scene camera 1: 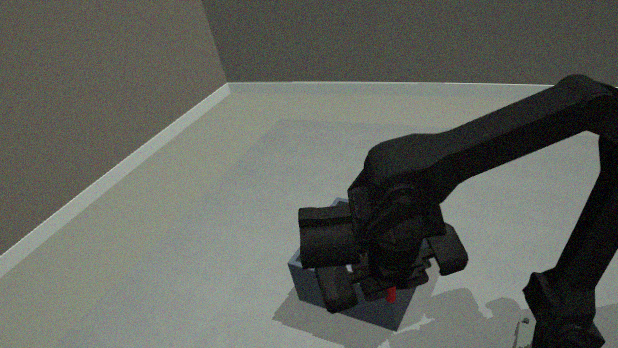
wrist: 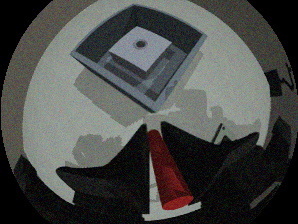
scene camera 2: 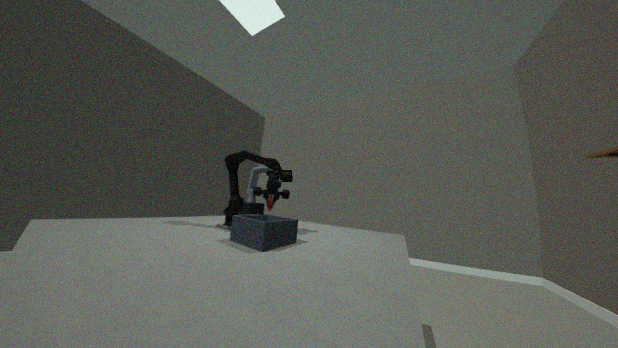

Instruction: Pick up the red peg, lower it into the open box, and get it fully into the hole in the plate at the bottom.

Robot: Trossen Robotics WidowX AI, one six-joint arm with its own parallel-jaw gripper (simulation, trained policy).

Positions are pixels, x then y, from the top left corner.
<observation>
A box shows in scene camera 1 (380, 312), in the wrist view (93, 50) and in scene camera 2 (260, 232).
</observation>
